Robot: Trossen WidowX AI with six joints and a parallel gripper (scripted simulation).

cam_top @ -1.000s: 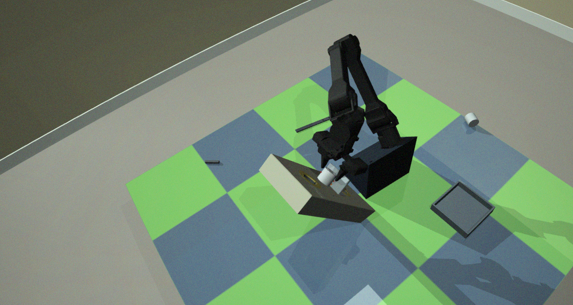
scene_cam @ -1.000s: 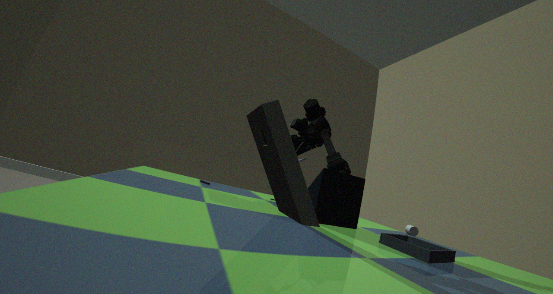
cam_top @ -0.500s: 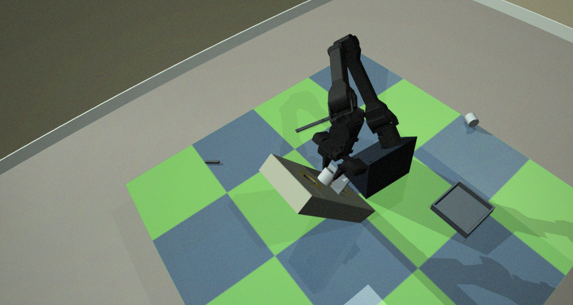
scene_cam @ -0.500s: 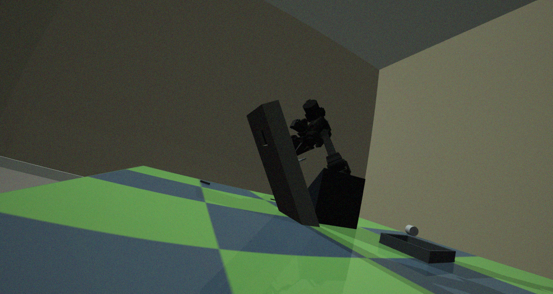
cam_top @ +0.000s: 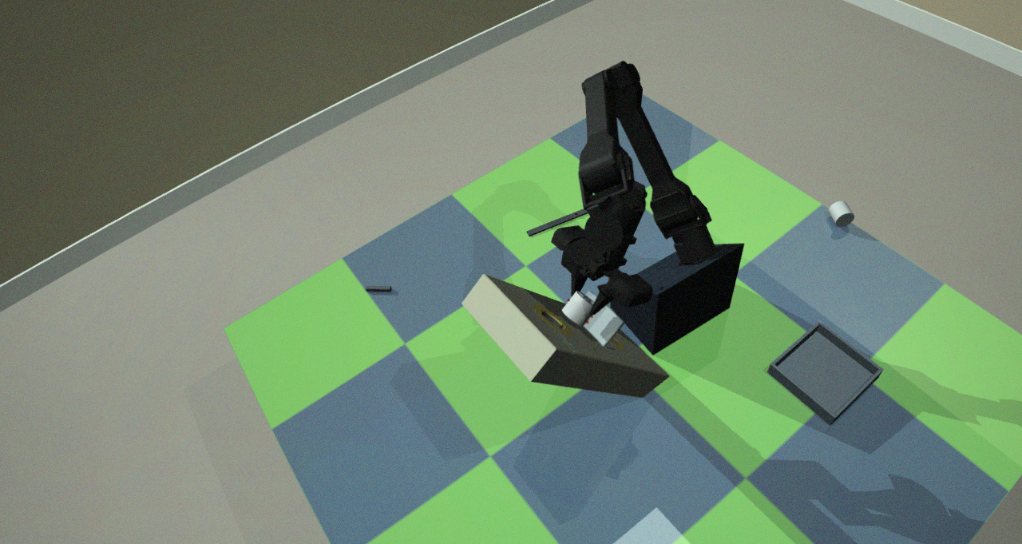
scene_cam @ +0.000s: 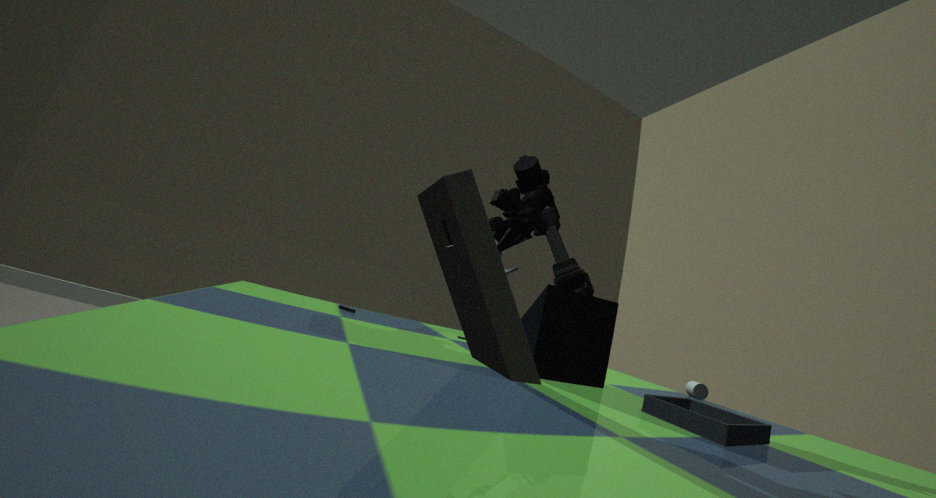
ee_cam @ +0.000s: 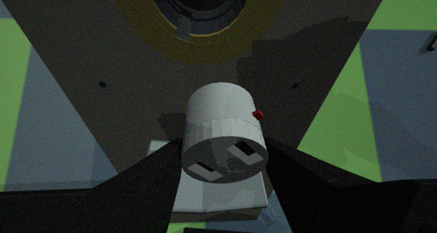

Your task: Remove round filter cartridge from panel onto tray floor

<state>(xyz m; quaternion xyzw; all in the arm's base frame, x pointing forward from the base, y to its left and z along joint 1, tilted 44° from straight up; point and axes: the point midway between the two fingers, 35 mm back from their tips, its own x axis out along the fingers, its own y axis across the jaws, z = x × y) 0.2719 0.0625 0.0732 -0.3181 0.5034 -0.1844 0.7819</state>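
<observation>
My gripper tip is now 36 cm past the dark tray, 29 cm to the right of it and 23 cm above it. Round my gripper tip: pale grey flap 6 cm below, 2 cm behind, 1 cm to the left; short black piece 48 cm to the right, 24 cm below, 23 cm ahead; grey round filter cartridge right at my gripper tip.
</observation>
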